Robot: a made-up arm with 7 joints. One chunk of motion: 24 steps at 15 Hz.
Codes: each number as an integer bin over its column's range. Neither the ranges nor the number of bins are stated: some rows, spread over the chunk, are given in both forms.
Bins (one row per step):
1: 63 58 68 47 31 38 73
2: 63 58 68 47 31 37 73
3: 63 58 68 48 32 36 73
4: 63 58 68 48 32 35 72
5: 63 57 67 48 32 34 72
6: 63 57 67 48 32 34 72
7: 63 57 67 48 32 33 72
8: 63 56 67 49 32 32 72
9: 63 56 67 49 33 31 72
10: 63 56 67 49 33 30 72
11: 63 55 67 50 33 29 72
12: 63 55 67 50 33 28 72
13: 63 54 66 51 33 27 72
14: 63 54 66 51 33 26 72
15: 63 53 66 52 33 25 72
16: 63 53 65 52 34 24 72
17: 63 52 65 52 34 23 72
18: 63 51 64 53 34 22 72
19: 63 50 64 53 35 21 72
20: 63 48 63 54 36 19 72
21: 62 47 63 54 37 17 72
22: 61 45 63 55 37 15 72
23: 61 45 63 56 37 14 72
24: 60 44 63 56 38 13 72
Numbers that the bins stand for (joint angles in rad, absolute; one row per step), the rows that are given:
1: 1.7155 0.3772 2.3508 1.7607 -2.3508 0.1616 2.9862
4: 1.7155 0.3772 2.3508 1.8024 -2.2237 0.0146 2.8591
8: 1.7155 0.2931 2.2237 1.8441 -2.2237 -0.1323 2.8591
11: 1.7155 0.2511 2.2237 1.8859 -2.0967 -0.2793 2.8591
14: 1.7155 0.2091 2.0967 1.9276 -2.0967 -0.4263 2.8591
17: 1.7155 0.1251 1.9696 1.9693 -1.9696 -0.5732 2.8591
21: 1.5884 -0.0851 1.7155 2.0527 -1.5884 -0.8672 2.8591
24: 1.3342 -0.2111 1.7155 2.1362 -1.4613 -1.0631 2.8591
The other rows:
2: 1.7155 0.3772 2.3508 1.7607 -2.3508 0.1126 2.9862
3: 1.7155 0.3772 2.3508 1.8024 -2.2237 0.0636 2.9862
5: 1.7155 0.3352 2.2237 1.8024 -2.2237 -0.0343 2.8591
6: 1.7155 0.3352 2.2237 1.8024 -2.2237 -0.0343 2.8591
7: 1.7155 0.3352 2.2237 1.8024 -2.2237 -0.0833 2.8591
9: 1.7155 0.2931 2.2237 1.8441 -2.0967 -0.1813 2.8591
10: 1.7155 0.2931 2.2237 1.8441 -2.0967 -0.2303 2.8591
12: 1.7155 0.2511 2.2237 1.8859 -2.0967 -0.3283 2.8591
13: 1.7155 0.2091 2.0967 1.9276 -2.0967 -0.3773 2.8591
15: 1.7155 0.1671 2.0967 1.9693 -2.0967 -0.4753 2.8591
16: 1.7155 0.1671 1.9696 1.9693 -1.9696 -0.5242 2.8591
18: 1.7155 0.0830 1.8425 2.0110 -1.9696 -0.6222 2.8591
19: 1.7155 0.0410 1.8425 2.0110 -1.8425 -0.6712 2.8591
20: 1.7155 -0.0430 1.7155 2.0527 -1.7155 -0.7692 2.8591
22: 1.4613 -0.1691 1.7155 2.0944 -1.5884 -0.9652 2.8591
23: 1.4613 -0.1691 1.7155 2.1362 -1.5884 -1.0141 2.8591

